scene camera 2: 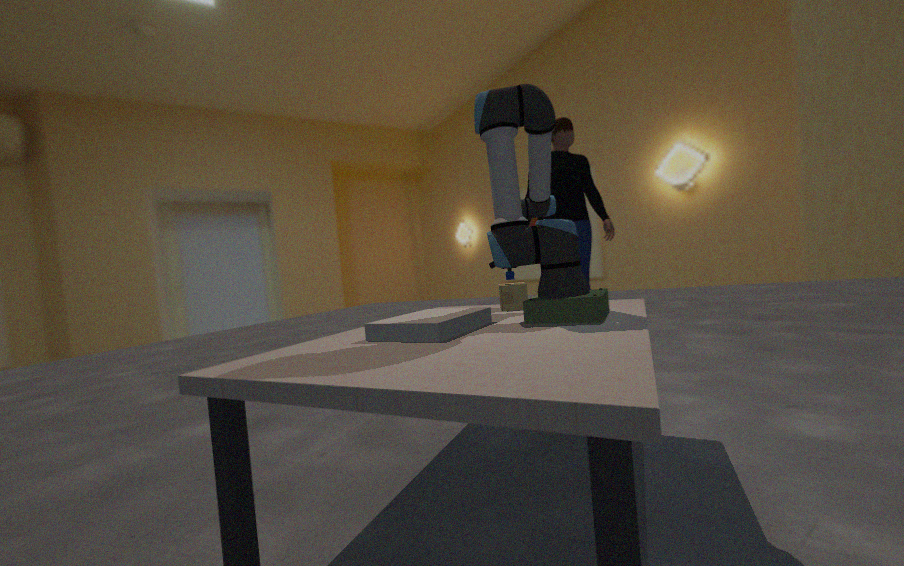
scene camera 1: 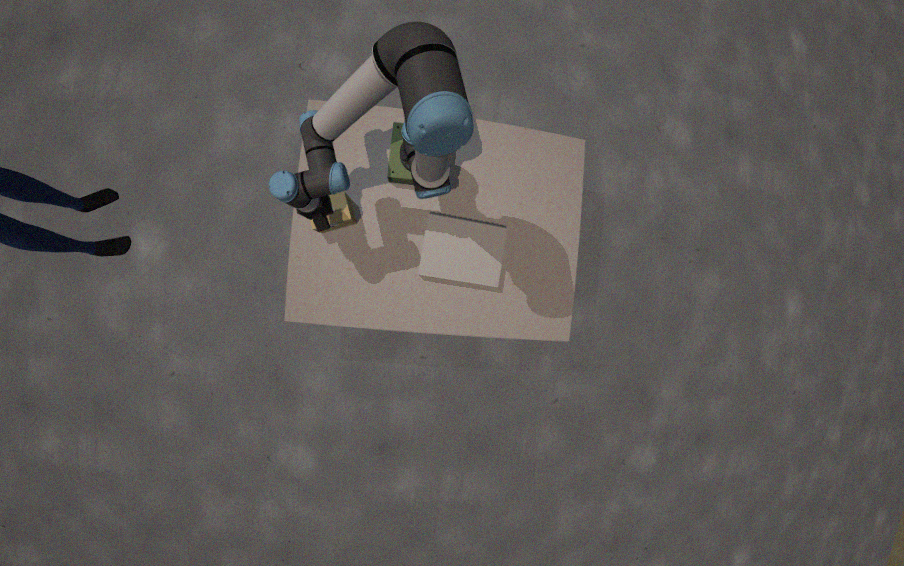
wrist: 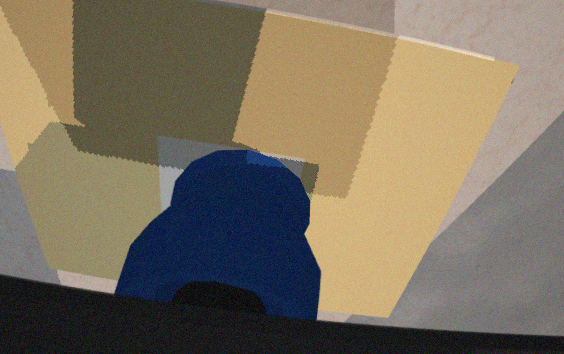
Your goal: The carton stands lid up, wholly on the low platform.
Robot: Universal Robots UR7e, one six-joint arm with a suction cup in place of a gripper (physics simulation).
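Frame: origin at the arm's base, x left, y back, z up, level; metres.
Where they show: end effector, tool point: point(scene camera 2: 510, 279) point(wrist: 240, 214); arm's base, origin of the base link: point(scene camera 2: 563, 295).
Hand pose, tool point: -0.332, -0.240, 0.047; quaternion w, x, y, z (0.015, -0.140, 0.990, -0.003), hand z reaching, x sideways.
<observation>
Things, the pixels of their top centre, and the offset from my tool point, as dx, dy, dz. Level surfaces: height alone.
- yellow-tan carton, middle of its top: point(wrist: 226, 190) point(scene camera 1: 328, 210) point(scene camera 2: 511, 283) +0.005, +0.007, -0.018
- low platform, middle of its top: point(scene camera 2: 431, 314) point(scene camera 1: 463, 250) +0.514, -0.122, -0.070
- table, its level: dz -0.118
The yellow-tan carton point(scene camera 1: 342, 208) point(scene camera 2: 513, 297) point(wrist: 425, 150) stands upright on the table, near its left edge in scene camera 1 and apart from the platform. A pale patch shows on its top face in the wrist view, partly behind the cup. My blue suction cup point(scene camera 2: 509, 274) point(wrist: 245, 200) points down over the carton's top; a thin gap seems to show between them in scene camera 2, and it holds nothing. The arm's wrist hides the cup in scene camera 1. The low platform point(scene camera 1: 460, 256) point(scene camera 2: 406, 330) is a flat pale grey block with nothing standing on it.
The green base block point(scene camera 1: 400, 174) point(scene camera 2: 565, 310) stands under the arm's foot, between the carton and the platform's back side. The table point(scene camera 1: 346, 306) point(scene camera 2: 567, 366) bears all of these. A person point(scene camera 1: 46, 190) point(scene camera 2: 569, 180) stands beyond the table's carton end.
</observation>
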